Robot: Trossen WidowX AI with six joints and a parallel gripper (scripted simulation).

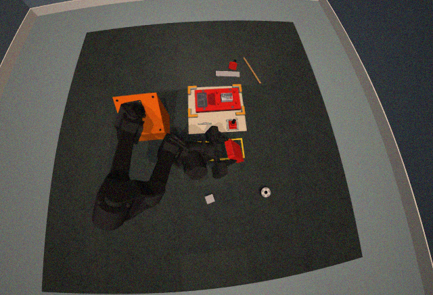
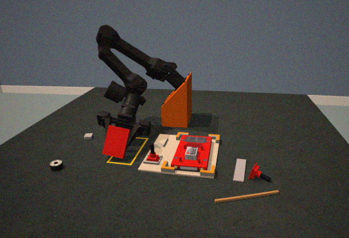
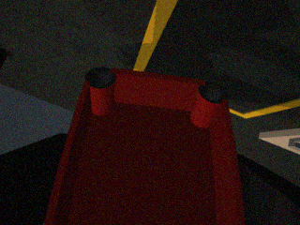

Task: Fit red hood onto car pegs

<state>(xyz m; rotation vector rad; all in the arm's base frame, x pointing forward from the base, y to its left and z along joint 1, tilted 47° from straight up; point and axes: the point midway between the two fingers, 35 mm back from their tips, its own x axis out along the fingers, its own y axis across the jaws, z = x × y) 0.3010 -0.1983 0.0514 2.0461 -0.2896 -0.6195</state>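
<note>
My gripper tip is 1 cm below the red hood. The rest, counted from my gripper tip: grey engine block: 25 cm to the left, 2 cm below, 2 cm ahead; then wooden stick: 41 cm to the left, 18 cm ahead, 4 cm below; then white bar: 40 cm to the left, 5 cm ahead, 4 cm below.
</note>
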